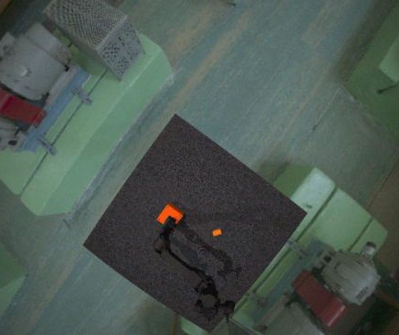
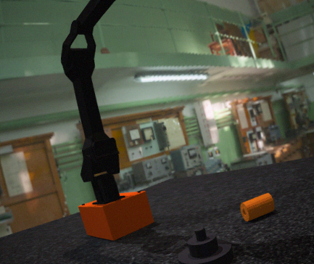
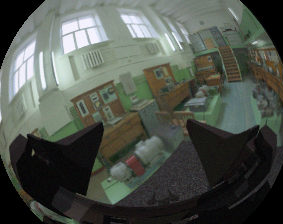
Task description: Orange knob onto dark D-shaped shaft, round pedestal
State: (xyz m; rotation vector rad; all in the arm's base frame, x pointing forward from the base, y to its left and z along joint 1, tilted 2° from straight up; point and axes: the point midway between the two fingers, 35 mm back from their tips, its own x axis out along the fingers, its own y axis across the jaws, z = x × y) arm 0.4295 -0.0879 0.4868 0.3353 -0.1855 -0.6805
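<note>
Right now my gripper tip is 570 mm above the orange knob, 220 mm to the right of it and 110 mm past it. Round my gripper tip: dark shaft pedestal (560 mm below, 100 mm behind, 30 mm to the left).
</note>
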